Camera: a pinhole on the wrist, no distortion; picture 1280 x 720 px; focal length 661.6 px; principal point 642.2 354.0 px. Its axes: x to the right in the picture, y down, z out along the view. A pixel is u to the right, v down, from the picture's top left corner.
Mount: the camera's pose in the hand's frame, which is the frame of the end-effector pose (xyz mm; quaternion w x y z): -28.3 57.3 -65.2 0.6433 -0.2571 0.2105 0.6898
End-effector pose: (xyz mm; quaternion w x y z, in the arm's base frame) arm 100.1 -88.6 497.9 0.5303 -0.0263 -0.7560 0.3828
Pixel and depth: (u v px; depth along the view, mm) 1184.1 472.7 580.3
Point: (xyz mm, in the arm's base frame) -168.5 325.2 -143.4
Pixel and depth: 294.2 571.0 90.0
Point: 73.3 -83.1 398.8
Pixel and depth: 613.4 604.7 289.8
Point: -44.3 -96.9 215.6
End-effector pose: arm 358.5 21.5 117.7 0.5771 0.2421 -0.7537 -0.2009
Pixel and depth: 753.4 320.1 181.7
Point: 284.5 200.2 189.1
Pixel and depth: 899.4 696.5 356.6
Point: 248.2 469.9 112.6
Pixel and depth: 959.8 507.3 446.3
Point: 191.7 525.9 231.1
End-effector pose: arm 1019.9 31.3 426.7 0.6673 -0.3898 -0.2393 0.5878
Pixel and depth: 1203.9 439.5 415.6
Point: 616.3 -84.2 -3.9
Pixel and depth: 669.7 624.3 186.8
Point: 836.8 -67.3 346.9
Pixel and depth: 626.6 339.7 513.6
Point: 521.6 57.0 339.7
